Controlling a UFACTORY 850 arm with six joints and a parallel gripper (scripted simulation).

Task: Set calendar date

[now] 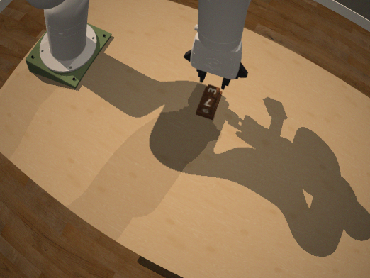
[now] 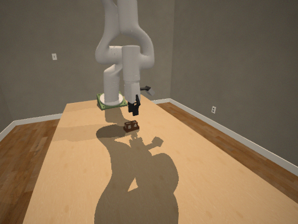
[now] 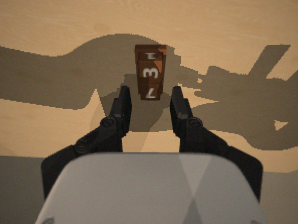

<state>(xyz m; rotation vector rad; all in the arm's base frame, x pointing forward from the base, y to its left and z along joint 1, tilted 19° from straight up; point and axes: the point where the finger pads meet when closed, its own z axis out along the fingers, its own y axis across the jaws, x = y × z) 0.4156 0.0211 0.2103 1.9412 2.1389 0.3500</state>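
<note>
Right now my hand is 10 cm above the tray and 2 cm to the left of it.
</note>
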